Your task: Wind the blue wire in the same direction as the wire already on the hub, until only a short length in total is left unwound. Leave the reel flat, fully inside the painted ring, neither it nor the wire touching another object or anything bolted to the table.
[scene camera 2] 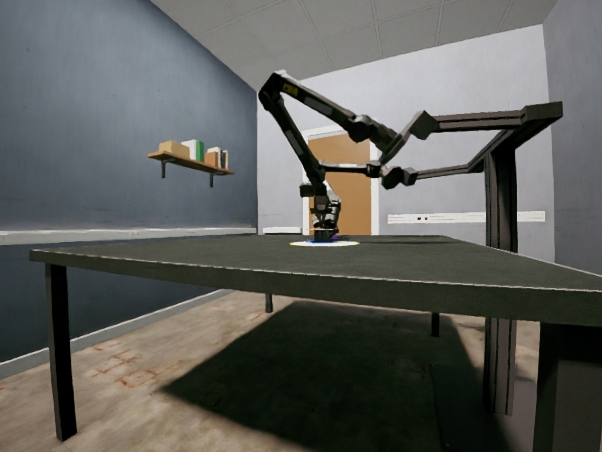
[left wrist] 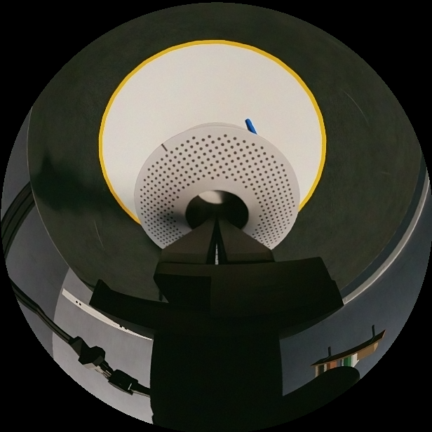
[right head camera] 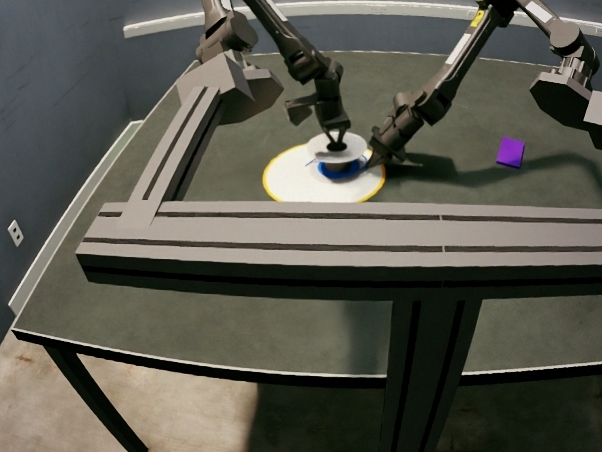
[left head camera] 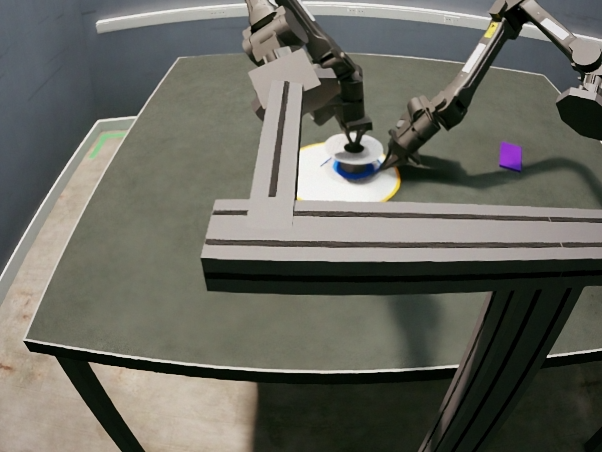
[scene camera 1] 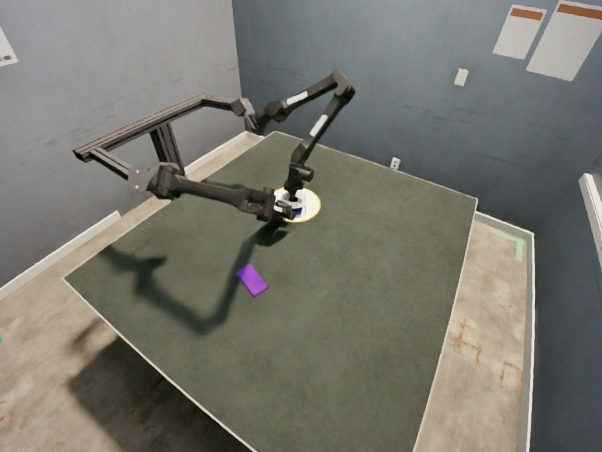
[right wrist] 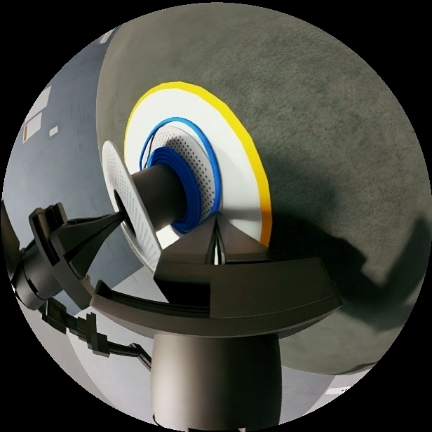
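Seen in the pictures: left gripper, fingertip midpoint: (right head camera: 337,146) (left head camera: 354,148) (scene camera 1: 293,199); right gripper, fingertip midpoint: (right head camera: 366,167) (left head camera: 380,168); left arm's base, link origin: (scene camera 2: 392,145) (scene camera 1: 256,121); right arm's base, link origin: (scene camera 2: 391,177) (right head camera: 567,98) (left head camera: 589,111) (scene camera 1: 166,181).
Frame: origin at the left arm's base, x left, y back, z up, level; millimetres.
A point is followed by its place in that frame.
Observation:
The reel (left head camera: 370,150) @(z -310, x -96, y -342 mm) (right head camera: 355,154) @(z -310, x -109, y -317 mm) (left wrist: 215,155) (right wrist: 119,175) stands flat inside the yellow painted ring (right head camera: 264,180) @(z -375, x 110, y -247 mm) (left wrist: 101,145) (right wrist: 265,190). Blue wire (left head camera: 350,175) @(z -368, x -54, y -301 mm) (right wrist: 194,195) is coiled low on the dark hub; a loose loop curves round the lower flange. A short blunt piece sticks out past the upper flange in the left wrist view. My left gripper (left head camera: 354,145) @(z -312, x -54, y -345 mm) (right head camera: 336,143) @(z -312, x -54, y -345 mm) (left wrist: 216,218) is shut, its tips at the hub hole. My right gripper (left head camera: 383,167) @(z -369, x -124, y -355 mm) (right wrist: 215,217) is shut, its tips against the loop beside the lower flange; no wire shows clearly between them.
A purple block (left head camera: 510,156) @(z -367, x -517, y -554 mm) (right head camera: 510,152) @(z -367, x -518, y -553 mm) (scene camera 1: 252,280) @(z -367, x -522, y -567 mm) lies on the table right of the ring in the head views, well apart from the reel. The grey mounting beam (left head camera: 400,232) @(z 53, x -218, y 397 mm) (right head camera: 300,232) @(z 53, x -272, y 382 mm) crosses in front of the ring in both head views.

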